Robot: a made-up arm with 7 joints. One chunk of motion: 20 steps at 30 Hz.
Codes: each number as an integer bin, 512 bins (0 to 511) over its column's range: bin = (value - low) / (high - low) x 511, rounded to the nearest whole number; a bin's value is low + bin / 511 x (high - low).
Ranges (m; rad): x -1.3..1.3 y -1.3..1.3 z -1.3..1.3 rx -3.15..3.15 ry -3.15..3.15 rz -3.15..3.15
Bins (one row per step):
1: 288 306 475 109 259 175
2: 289 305 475 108 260 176
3: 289 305 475 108 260 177
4: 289 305 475 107 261 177
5: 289 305 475 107 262 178
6: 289 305 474 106 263 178
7: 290 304 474 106 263 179
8: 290 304 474 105 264 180
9: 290 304 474 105 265 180
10: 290 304 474 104 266 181
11: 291 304 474 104 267 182
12: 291 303 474 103 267 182
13: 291 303 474 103 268 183
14: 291 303 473 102 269 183
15: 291 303 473 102 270 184
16: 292 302 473 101 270 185
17: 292 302 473 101 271 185
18: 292 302 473 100 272 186
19: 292 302 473 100 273 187
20: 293 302 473 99 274 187
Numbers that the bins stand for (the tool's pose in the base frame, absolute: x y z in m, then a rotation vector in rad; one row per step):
1: 0.1654 0.2569 1.1168 -1.8062 0.0432 -0.9925
2: 0.1705 0.2519 1.1168 -1.8185 0.0555 -0.9801
3: 0.1705 0.2519 1.1168 -1.8185 0.0555 -0.9678
4: 0.1705 0.2519 1.1168 -1.8308 0.0678 -0.9678
5: 0.1705 0.2519 1.1168 -1.8308 0.0801 -0.9555
6: 0.1705 0.2519 1.1117 -1.8432 0.0925 -0.9555
7: 0.1755 0.2468 1.1117 -1.8432 0.0925 -0.9432
8: 0.1755 0.2468 1.1117 -1.8555 0.1048 -0.9308
9: 0.1755 0.2468 1.1117 -1.8555 0.1171 -0.9308
10: 0.1755 0.2468 1.1117 -1.8678 0.1295 -0.9185
11: 0.1806 0.2468 1.1117 -1.8678 0.1418 -0.9062
12: 0.1806 0.2417 1.1117 -1.8801 0.1418 -0.9062
13: 0.1806 0.2417 1.1117 -1.8801 0.1541 -0.8938
14: 0.1806 0.2417 1.1067 -1.8925 0.1664 -0.8938
15: 0.1806 0.2417 1.1067 -1.8925 0.1788 -0.8815
16: 0.1857 0.2366 1.1067 -1.9048 0.1788 -0.8692
17: 0.1857 0.2366 1.1067 -1.9048 0.1911 -0.8692
18: 0.1857 0.2366 1.1067 -1.9171 0.2034 -0.8568
19: 0.1857 0.2366 1.1067 -1.9171 0.2158 -0.8445
20: 0.1908 0.2366 1.1067 -1.9295 0.2281 -0.8445

